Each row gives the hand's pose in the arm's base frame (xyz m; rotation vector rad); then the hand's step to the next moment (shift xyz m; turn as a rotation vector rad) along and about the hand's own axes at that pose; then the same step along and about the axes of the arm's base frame.
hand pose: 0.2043 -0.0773 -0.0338 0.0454 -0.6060 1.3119
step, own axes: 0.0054 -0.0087 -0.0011 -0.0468 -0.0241 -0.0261
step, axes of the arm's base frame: 0.0090 0.0028 0.0041 0.0263 -0.0388 -0.0354
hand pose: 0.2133 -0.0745 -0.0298 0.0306 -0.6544 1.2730
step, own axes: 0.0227 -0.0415 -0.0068 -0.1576 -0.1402 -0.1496
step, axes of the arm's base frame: 0.0430 0.0091 0.0187 0.1680 -0.1266 -0.1504
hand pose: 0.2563 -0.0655 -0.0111 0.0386 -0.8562 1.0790
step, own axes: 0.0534 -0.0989 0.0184 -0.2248 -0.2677 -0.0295
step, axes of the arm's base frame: 0.0768 -0.0173 0.0823 0.1837 -0.2920 -0.0634
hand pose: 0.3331 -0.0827 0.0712 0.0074 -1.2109 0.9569
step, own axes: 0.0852 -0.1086 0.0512 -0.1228 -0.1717 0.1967
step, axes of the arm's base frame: 0.0300 -0.0400 0.1385 -0.0500 -0.2772 0.0627
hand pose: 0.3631 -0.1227 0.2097 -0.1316 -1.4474 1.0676
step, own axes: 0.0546 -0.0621 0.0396 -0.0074 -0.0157 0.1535
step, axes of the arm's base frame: -0.0140 -0.0199 0.0884 -0.1185 -0.0925 0.0357
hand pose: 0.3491 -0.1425 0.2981 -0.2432 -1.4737 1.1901
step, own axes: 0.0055 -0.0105 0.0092 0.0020 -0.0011 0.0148
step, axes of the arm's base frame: -0.0046 -0.0057 0.0131 -0.0125 -0.0068 0.0048
